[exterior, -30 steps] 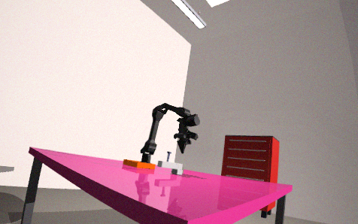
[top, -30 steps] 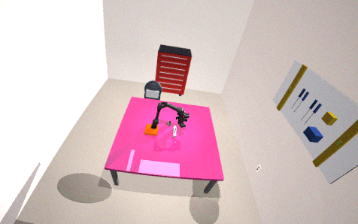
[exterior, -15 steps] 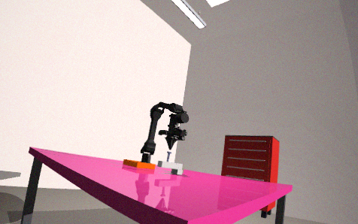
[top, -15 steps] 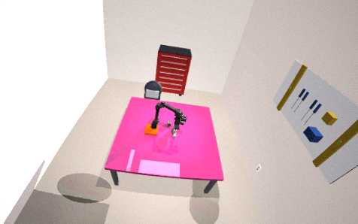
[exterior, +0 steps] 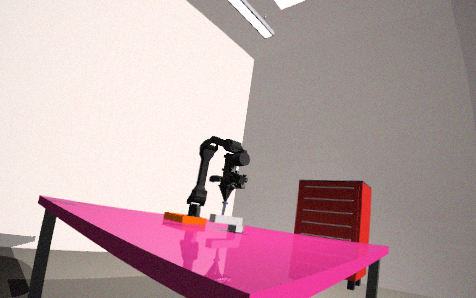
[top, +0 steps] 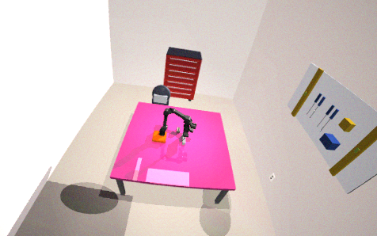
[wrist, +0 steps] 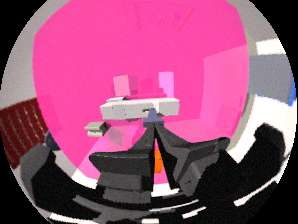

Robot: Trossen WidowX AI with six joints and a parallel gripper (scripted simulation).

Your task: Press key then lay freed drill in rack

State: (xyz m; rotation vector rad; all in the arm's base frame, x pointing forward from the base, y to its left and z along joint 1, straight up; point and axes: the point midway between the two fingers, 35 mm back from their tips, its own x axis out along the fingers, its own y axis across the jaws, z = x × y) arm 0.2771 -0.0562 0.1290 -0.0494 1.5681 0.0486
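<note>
Now: the blue piece 30 mm below my gripper tip. Round my gripper tip: grey drill 80 mm below, 50 mm to the left.
</note>
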